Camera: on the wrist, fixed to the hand. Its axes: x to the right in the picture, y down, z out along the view.
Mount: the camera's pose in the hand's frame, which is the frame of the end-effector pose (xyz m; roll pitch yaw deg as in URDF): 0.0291 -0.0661 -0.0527 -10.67 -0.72 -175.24
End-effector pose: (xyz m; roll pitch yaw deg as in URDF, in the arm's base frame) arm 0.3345 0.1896 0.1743 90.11 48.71 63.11
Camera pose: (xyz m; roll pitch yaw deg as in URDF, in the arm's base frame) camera 0.2736 0.1864 0.1089 -101.46 -43.94 -115.90
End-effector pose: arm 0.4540 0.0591 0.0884 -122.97 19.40 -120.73
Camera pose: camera 0.4186 0.0157 0.1581 113.58 -22.97 55.80
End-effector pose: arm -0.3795 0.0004 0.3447 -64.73 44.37 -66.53
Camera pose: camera -0.4304 -0.0728 0.3510 52.56 -48.96 115.57
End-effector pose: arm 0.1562 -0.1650 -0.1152 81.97 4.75 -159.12
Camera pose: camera 0.1500 -0.2133 -0.1902 -92.67 -0.14 22.26
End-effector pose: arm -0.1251 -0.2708 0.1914 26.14 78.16 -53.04
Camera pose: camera -0.1954 -0.2375 0.1472 -55.55 -75.95 146.21
